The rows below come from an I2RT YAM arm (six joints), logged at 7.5 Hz.
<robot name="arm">
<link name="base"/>
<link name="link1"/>
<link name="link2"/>
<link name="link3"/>
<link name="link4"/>
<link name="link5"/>
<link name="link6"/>
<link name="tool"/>
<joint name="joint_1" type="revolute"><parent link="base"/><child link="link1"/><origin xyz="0 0 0.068" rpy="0 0 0"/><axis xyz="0 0 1"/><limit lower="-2.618" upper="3.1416"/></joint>
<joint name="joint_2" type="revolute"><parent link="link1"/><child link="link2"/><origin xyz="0.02 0.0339 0.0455" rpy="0 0 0"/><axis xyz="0 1 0"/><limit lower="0" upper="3.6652"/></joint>
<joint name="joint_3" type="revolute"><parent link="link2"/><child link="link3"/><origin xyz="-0.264 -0.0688 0" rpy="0 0 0"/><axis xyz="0 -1 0"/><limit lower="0" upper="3.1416"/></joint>
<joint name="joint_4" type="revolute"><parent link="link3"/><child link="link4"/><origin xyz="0.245 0.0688 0.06" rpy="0 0 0"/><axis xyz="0 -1 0"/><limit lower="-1.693" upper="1.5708"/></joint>
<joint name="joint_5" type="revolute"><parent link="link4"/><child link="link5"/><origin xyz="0.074 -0.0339 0.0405" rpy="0 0 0"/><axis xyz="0 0 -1"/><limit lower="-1.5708" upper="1.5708"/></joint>
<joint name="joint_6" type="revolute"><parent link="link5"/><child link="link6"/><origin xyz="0.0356 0 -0.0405" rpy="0 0 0"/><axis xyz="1 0 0"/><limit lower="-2.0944" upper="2.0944"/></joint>
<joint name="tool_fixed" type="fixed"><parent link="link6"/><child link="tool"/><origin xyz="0 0 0" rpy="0 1.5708 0"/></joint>
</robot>
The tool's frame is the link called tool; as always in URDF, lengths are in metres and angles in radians.
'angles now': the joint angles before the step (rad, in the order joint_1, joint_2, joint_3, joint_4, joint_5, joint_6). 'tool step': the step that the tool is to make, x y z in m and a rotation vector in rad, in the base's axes. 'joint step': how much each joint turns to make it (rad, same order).
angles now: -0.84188 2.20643 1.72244 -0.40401 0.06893 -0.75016
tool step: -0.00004 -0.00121 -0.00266 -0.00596 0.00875 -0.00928
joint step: -0.00072 0.00665 0.00032 0.00494 0.01354 0.00003
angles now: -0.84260 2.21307 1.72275 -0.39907 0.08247 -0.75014
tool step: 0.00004 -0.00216 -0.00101 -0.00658 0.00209 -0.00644
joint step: -0.00234 0.00670 0.00583 0.00444 0.00719 -0.00057
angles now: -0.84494 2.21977 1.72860 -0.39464 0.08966 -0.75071
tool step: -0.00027 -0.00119 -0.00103 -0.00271 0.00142 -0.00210
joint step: -0.00184 0.00361 0.00138 0.00346 0.00238 -0.00161
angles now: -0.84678 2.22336 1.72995 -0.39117 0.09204 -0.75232
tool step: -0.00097 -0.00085 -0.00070 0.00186 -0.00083 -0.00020
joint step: -0.00283 0.00091 -0.00110 0.00125 -0.00310 -0.00087
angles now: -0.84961 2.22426 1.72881 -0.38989 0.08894 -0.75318
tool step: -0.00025 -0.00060 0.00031 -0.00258 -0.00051 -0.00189
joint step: -0.00107 0.00024 0.00100 0.00153 0.00154 -0.00020
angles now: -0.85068 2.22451 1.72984 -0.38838 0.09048 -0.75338
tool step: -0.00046 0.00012 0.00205 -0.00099 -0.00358 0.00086
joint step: -0.00073 -0.00451 0.00007 -0.00148 -0.00258 0.00007
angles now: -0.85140 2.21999 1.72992 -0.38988 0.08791 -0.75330
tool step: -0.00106 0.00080 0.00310 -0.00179 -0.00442 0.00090
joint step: -0.00074 -0.00944 -0.00407 -0.00112 -0.00270 0.00011
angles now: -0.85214 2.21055 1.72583 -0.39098 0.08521 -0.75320
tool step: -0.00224 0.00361 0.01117 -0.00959 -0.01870 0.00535
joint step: 0.00077 -0.03255 -0.01300 -0.00014 -0.00887 0.00154
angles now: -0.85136 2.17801 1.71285 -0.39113 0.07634 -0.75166
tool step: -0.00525 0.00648 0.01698 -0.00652 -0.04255 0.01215
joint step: -0.00154 -0.05623 -0.02972 0.00591 -0.02979 0.00833
